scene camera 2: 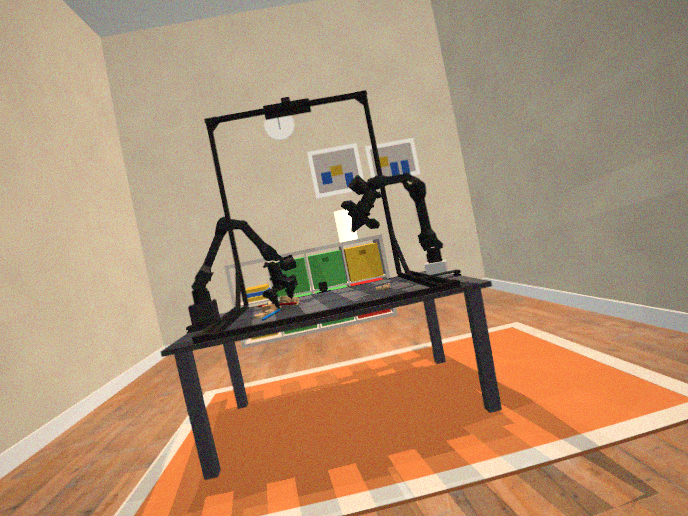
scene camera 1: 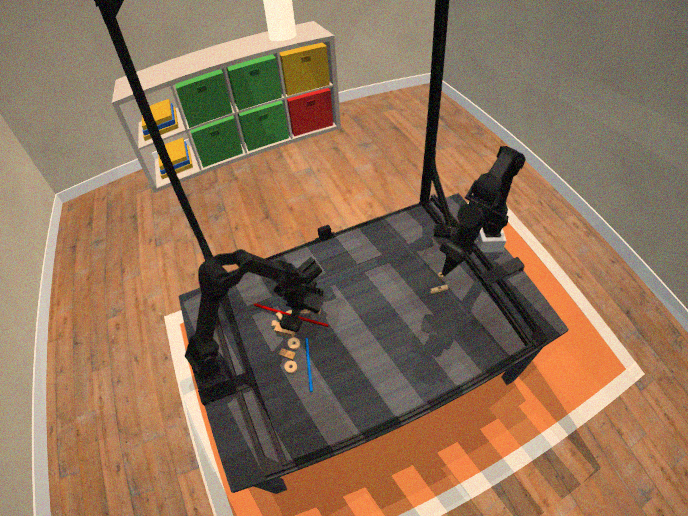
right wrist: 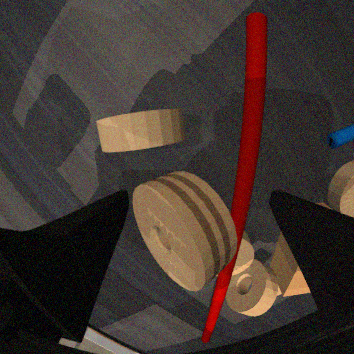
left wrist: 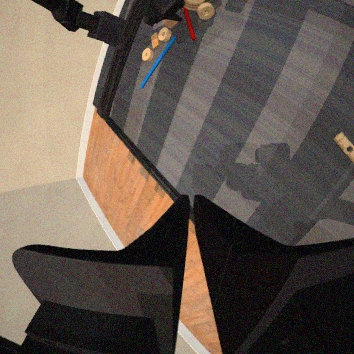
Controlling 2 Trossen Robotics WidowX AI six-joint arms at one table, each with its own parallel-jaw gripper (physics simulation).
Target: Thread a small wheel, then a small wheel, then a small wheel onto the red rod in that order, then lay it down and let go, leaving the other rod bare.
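Frame: origin at the left arm's base, x up, y back, z right, level; millimetres.
Seen in the pictures: left gripper, fingertip midpoint: (scene camera 2: 352, 231) (scene camera 1: 443, 275) (left wrist: 190, 201); right gripper, fingertip midpoint: (scene camera 2: 285, 305) (scene camera 1: 304, 314) (right wrist: 201, 197) (left wrist: 194, 9); left arm's base, link origin: (scene camera 2: 435, 261) (scene camera 1: 491, 230); right arm's base, link origin: (scene camera 2: 202, 302) (scene camera 1: 208, 370) (left wrist: 94, 23).
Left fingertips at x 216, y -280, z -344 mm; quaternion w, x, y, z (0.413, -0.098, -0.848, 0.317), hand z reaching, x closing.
Note:
Offsets run from my left fingertips to a thing's middle.
The red rod {dx -265, dy -461, dz +48 mm} (scene camera 1: 265, 307) (left wrist: 190, 25) (right wrist: 254, 100) passes over small wheels in the right wrist view; no wheel shows around its visible length. One small wheel {dx -264, dy -491, dz +36 mm} (right wrist: 252, 290) lies beside it, another {dx -277, dy -462, dz +49 mm} (right wrist: 242, 257) is partly behind it. More small wheels {dx -277, dy -442, dz -53 mm} (scene camera 1: 293, 343) {dx -277, dy -448, dz -136 mm} (scene camera 1: 290, 366) (left wrist: 164, 34) (left wrist: 147, 54) lie near the blue rod {dx -278, dy -392, dz -125 mm} (scene camera 1: 308, 366) (left wrist: 157, 62) (right wrist: 343, 136), which is bare. My right gripper (right wrist: 201, 197) (scene camera 1: 293, 323) is open low over the pile, its fingers either side of a striped large wheel and the red rod. My left gripper (left wrist: 190, 201) (scene camera 2: 360, 226) is shut and empty, high above the table.
A tan round piece {dx -264, dy -367, dz +70 mm} (right wrist: 140, 131) lies beyond the large wheel {dx -256, dy -420, dz +69 mm} (right wrist: 175, 235). A small wooden block {dx -279, dy -463, dz -89 mm} (scene camera 1: 287, 353) (left wrist: 155, 40) sits between two small wheels. A wooden strip with holes {dx -274, dy +46, dz +133 mm} (scene camera 1: 439, 289) (left wrist: 344, 146) lies at the table's right, below my left arm. Black frame posts (scene camera 1: 436, 99) rise behind.

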